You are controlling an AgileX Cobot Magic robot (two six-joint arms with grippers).
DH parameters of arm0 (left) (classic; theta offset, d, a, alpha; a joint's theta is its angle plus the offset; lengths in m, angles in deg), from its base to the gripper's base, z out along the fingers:
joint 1: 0 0.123 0 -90
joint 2: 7.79 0 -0.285 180
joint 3: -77.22 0 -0.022 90
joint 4: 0 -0.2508 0 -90
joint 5: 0 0 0.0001 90
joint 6: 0 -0.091 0 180
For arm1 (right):
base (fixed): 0 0 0 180
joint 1: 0 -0.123 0 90
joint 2: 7.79 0 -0.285 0
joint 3: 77.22 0 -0.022 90
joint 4: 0 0.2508 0 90
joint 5: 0 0 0.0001 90
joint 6: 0 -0.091 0 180
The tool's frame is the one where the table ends.
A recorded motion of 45 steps. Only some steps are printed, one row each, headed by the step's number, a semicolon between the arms.
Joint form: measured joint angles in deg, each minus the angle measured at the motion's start. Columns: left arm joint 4, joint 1, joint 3, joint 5, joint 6, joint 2; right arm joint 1, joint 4, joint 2, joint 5, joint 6, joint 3.
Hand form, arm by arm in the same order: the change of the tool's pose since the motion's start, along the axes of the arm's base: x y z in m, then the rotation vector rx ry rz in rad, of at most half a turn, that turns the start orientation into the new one. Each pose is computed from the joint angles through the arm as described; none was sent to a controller.
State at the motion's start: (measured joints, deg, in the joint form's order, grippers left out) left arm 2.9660 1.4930 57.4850 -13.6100 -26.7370 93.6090; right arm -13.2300 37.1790 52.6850 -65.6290 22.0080 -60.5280
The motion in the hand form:
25: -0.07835 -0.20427 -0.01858 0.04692 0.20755 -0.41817; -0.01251 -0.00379 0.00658 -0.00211 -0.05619 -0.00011
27: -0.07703 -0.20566 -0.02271 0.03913 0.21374 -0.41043; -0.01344 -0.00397 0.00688 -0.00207 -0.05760 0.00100
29: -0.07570 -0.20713 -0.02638 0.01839 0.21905 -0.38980; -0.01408 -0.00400 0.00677 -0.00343 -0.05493 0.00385
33: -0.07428 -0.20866 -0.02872 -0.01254 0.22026 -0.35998; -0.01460 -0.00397 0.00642 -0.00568 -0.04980 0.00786
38: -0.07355 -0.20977 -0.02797 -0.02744 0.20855 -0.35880; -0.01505 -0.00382 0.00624 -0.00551 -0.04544 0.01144
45: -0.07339 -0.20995 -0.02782 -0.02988 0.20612 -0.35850; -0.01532 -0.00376 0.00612 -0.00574 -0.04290 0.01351
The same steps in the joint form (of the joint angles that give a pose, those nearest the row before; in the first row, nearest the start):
25: -21.83 -39.93 -0.40 -12.86 32.98 0.99; 0.00 -0.67 -2.81 0.12 0.38 0.00
27: -21.83 -39.93 -0.41 -12.29 33.75 1.77; 0.00 -0.67 -2.97 0.01 0.38 0.00
29: -21.83 -39.93 -0.41 -11.57 35.52 2.49; 0.00 -0.67 -3.03 -0.27 0.38 0.00
33: -21.96 -39.93 -0.35 -10.72 38.13 3.04; 0.00 -0.68 -3.03 -0.67 0.38 0.00
38: -22.03 -39.93 -0.35 -9.77 38.69 3.04; 0.00 -0.56 -3.03 -0.97 0.38 0.00
45: -22.10 -39.93 -0.35 -9.59 38.84 3.04; 0.00 -0.51 -3.03 -1.15 0.38 0.00

